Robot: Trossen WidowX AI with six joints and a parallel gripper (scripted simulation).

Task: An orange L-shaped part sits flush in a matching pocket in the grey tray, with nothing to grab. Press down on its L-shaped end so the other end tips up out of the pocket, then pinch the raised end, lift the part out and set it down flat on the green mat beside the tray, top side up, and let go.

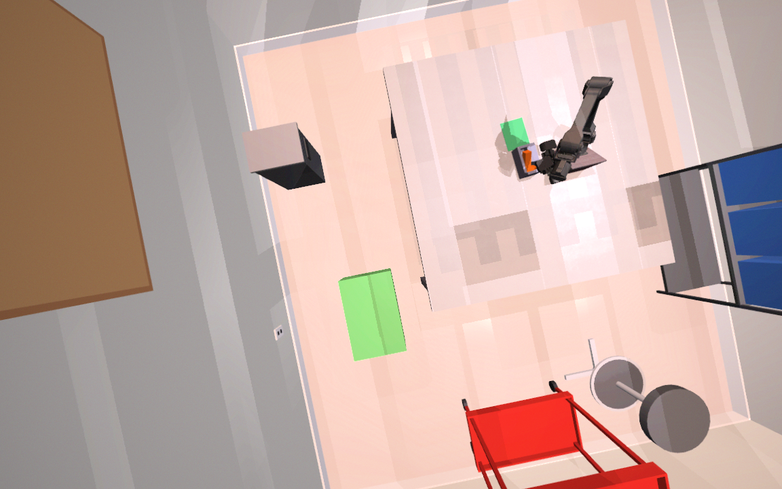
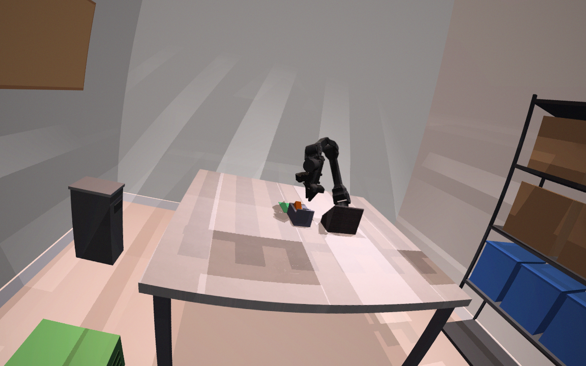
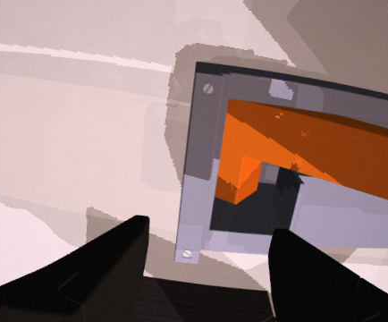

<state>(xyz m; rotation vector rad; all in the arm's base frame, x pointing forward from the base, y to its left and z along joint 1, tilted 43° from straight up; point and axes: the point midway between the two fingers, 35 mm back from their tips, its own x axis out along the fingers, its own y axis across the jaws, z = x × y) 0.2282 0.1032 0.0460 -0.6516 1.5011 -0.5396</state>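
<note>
Right now the orange L-shaped part is 100 mm below my gripper tip and 40 mm to the right of it. From my gripper tip the other things lie so: green mat: 220 mm to the right, 160 mm below, 10 mm ahead; tray: 160 mm below, 70 mm to the right.
</note>
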